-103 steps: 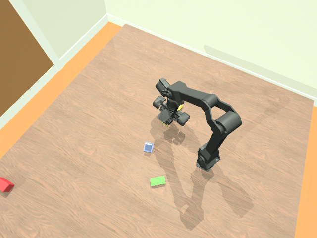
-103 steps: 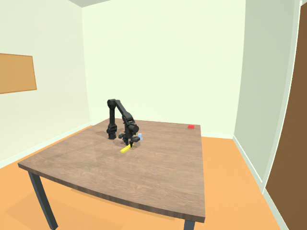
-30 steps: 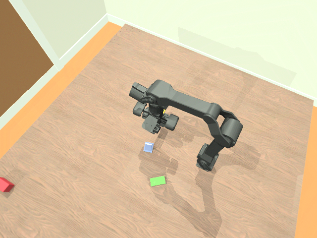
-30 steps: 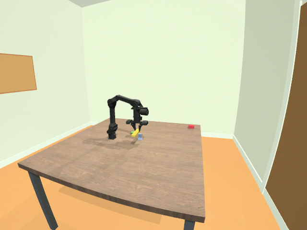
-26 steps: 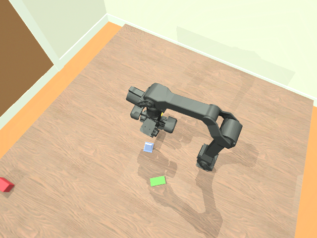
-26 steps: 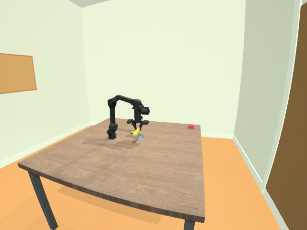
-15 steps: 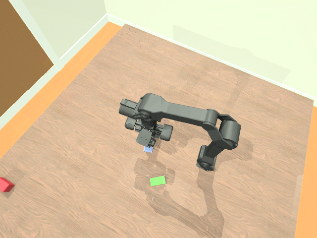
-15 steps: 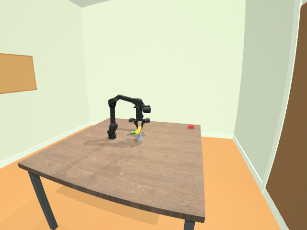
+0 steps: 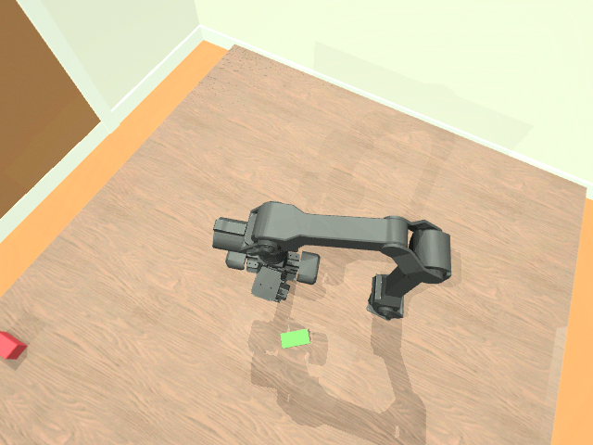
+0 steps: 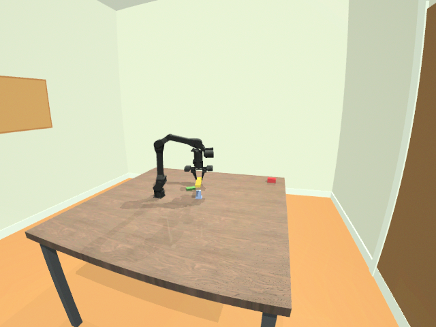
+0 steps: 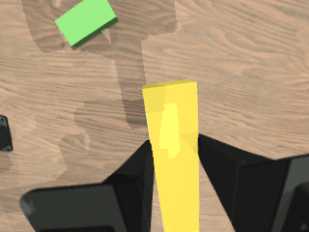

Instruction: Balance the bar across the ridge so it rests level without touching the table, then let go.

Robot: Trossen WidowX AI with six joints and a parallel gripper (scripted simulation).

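Now: gripper tip 110 mm past the flat green block, 90 mm to the right of it and 110 mm above it. From my gripper tip the other things lie so: yellow bar: 10 mm ahead, 30 mm to the right; red block: 470 mm ahead, 410 mm to the left, 100 mm below.
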